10 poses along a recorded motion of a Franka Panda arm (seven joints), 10 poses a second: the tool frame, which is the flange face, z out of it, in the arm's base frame.
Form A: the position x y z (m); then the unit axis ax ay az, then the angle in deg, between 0 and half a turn.
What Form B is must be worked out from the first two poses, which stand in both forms.
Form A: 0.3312 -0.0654 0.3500 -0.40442 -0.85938 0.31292 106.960
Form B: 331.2 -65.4 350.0 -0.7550 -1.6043 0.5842
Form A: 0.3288 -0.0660 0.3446 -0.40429 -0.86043 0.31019 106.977
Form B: 328.8 -66.0 344.6 -0.7548 -1.6065 0.5792
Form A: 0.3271 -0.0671 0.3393 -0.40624 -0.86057 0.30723 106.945
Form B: 327.1 -67.1 339.3 -0.7583 -1.6063 0.5735
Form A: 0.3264 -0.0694 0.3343 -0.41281 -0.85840 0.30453 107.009
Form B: 326.4 -69.4 334.3 -0.7710 -1.6032 0.5688
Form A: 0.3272 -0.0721 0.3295 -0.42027 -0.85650 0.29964 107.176
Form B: 327.2 -72.1 329.5 -0.7861 -1.6021 0.5605
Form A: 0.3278 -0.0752 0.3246 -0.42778 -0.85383 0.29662 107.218
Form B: 327.8 -75.2 324.6 -0.8005 -1.5978 0.5551
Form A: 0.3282 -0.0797 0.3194 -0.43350 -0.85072 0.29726 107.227
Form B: 328.2 -79.7 319.4 -0.8113 -1.5921 0.5563
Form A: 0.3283 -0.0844 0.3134 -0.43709 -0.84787 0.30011 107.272
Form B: 328.3 -84.4 313.4 -0.8183 -1.5874 0.5619
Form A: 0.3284 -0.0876 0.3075 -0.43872 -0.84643 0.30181 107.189
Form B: 328.4 -87.6 307.5 -0.8208 -1.5835 0.5646
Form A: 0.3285 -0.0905 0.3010 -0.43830 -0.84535 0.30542 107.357
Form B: 328.5 -90.5 301.0 -0.8213 -1.5840 0.5723
